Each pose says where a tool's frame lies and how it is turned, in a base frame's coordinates. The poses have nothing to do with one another.
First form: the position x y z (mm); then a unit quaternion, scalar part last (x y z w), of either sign.
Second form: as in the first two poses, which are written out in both.
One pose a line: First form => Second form
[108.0 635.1 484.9 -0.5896 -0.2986 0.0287 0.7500] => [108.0 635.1 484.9 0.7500 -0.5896 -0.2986 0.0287]
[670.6 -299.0 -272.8 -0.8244 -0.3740 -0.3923 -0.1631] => [670.6 -299.0 -272.8 0.1631 0.8244 0.3740 0.3923]
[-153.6 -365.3 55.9 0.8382 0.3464 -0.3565 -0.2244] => [-153.6 -365.3 55.9 0.2244 -0.8382 -0.3464 0.3565]
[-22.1 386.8 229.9 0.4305 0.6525 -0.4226 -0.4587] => [-22.1 386.8 229.9 0.4587 -0.4305 -0.6525 0.4226]
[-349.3 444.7 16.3 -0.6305 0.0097 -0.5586 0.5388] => [-349.3 444.7 16.3 0.5388 -0.6305 0.0097 -0.5586]
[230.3 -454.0 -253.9 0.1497 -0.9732 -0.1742 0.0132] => [230.3 -454.0 -253.9 0.0132 0.1497 -0.9732 -0.1742]
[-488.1 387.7 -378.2 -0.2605 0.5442 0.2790 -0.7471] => [-488.1 387.7 -378.2 0.7471 0.2605 -0.5442 -0.2790]
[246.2 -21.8 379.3 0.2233 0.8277 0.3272 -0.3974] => [246.2 -21.8 379.3 0.3974 -0.2233 -0.8277 -0.3272]
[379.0 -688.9 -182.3 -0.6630 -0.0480 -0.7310 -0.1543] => [379.0 -688.9 -182.3 0.1543 0.6630 0.0480 0.7310]
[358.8 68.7 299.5 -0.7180 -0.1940 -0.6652 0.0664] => [358.8 68.7 299.5 0.0664 -0.7180 -0.1940 -0.6652]
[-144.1 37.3 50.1 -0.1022 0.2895 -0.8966 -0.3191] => [-144.1 37.3 50.1 0.3191 0.1022 -0.2895 0.8966]
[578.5 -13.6 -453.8 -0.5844 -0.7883 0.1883 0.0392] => [578.5 -13.6 -453.8 0.0392 -0.5844 -0.7883 0.1883]
